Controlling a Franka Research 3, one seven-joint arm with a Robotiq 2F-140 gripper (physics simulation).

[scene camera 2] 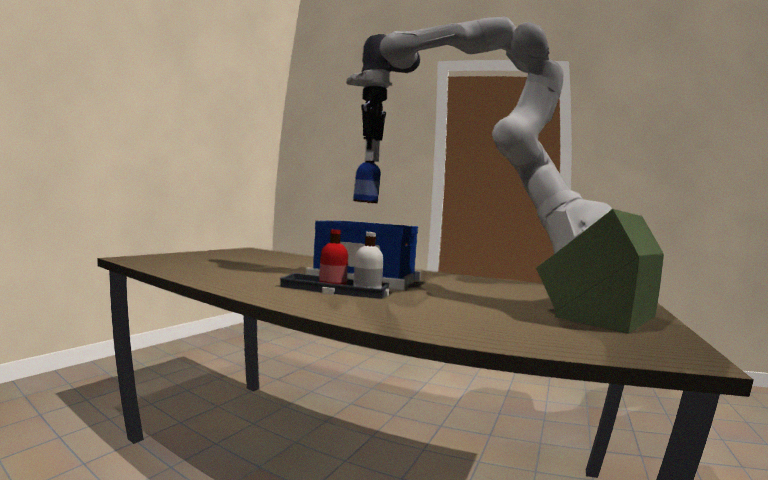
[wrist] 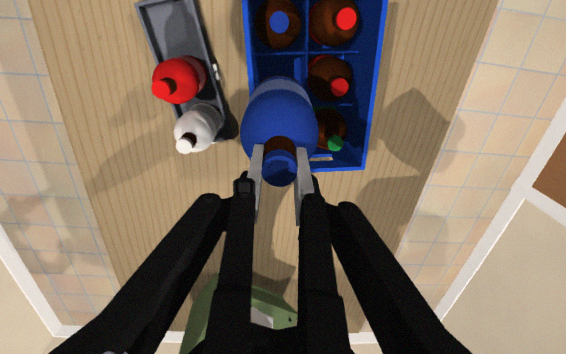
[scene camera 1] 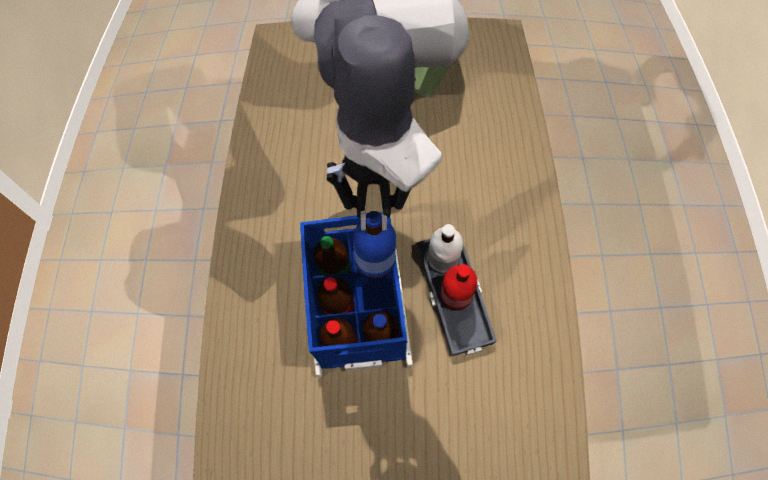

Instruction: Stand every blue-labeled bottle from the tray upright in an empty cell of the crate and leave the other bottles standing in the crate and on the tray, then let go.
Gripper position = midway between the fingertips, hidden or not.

Note:
In view: the gripper [scene camera 1: 373,223], a white bottle [scene camera 1: 445,246], a red bottle [scene camera 1: 460,282] and a green-capped bottle [scene camera 1: 331,257].
The white bottle shows as well in scene camera 2 [scene camera 2: 368,270] and in the wrist view [wrist: 195,130]. The red bottle shows as well in scene camera 2 [scene camera 2: 334,257] and in the wrist view [wrist: 177,80]. The green-capped bottle also shows in the wrist view [wrist: 332,126].

